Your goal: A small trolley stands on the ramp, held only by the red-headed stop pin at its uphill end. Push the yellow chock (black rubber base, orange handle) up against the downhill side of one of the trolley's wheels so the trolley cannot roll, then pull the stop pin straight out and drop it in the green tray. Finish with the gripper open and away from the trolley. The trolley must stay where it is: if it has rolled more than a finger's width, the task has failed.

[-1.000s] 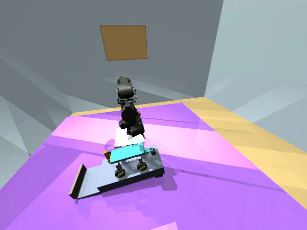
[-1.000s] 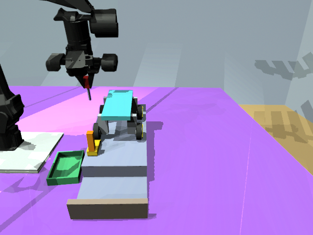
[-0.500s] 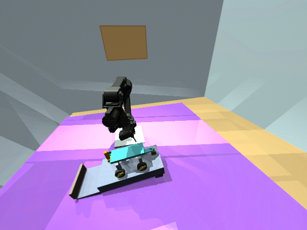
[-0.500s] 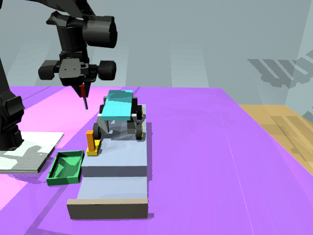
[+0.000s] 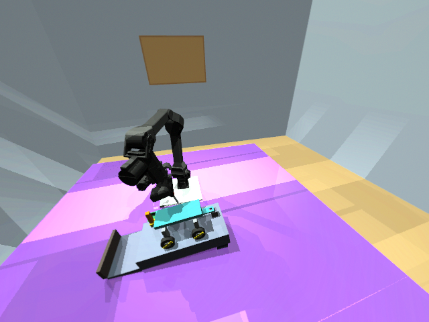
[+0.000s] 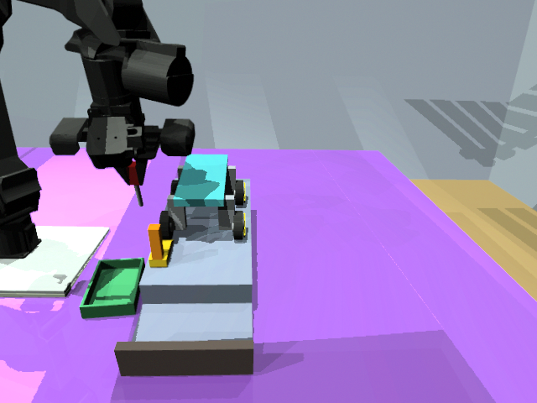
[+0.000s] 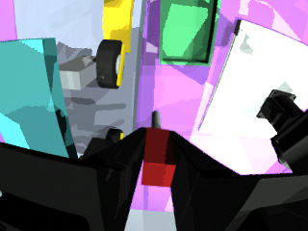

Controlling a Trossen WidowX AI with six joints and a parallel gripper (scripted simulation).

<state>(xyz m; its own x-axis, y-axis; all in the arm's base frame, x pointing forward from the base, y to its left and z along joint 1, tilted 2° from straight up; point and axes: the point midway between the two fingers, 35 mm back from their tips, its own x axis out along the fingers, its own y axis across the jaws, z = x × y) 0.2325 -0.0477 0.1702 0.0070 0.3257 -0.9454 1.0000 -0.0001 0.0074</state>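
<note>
Now: the yellow chock 7 cm to the right of my gripper tip, 7 cm below it and 5 cm ahead of it. The rest, counted from my gripper tip: grey ramp: 10 cm below, 10 cm ahead, 3 cm to the left; trolley: 10 cm ahead, 4 cm below, 3 cm to the left; red-headed stop pin: right at my gripper tip.
</note>
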